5 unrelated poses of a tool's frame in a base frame.
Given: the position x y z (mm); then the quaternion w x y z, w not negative.
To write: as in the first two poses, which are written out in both.
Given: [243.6 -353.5 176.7 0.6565 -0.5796 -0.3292 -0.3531]
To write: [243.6 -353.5 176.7 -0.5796 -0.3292 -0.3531 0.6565]
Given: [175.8 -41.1 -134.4 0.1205 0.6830 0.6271 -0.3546]
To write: [175.8 -41.1 -134.4 0.6830 0.6271 -0.3546 0.1205]
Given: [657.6 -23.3 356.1 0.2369 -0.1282 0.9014 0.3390]
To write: [657.6 -23.3 356.1 -0.1282 0.9014 0.3390 0.2369]
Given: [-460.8 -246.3 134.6 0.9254 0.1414 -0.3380 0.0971]
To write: [-460.8 -246.3 134.6 0.1414 -0.3380 0.0971 0.9254]
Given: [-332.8 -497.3 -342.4 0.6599 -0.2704 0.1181 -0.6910]
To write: [-332.8 -497.3 -342.4 -0.2704 0.1181 -0.6910 0.6599]
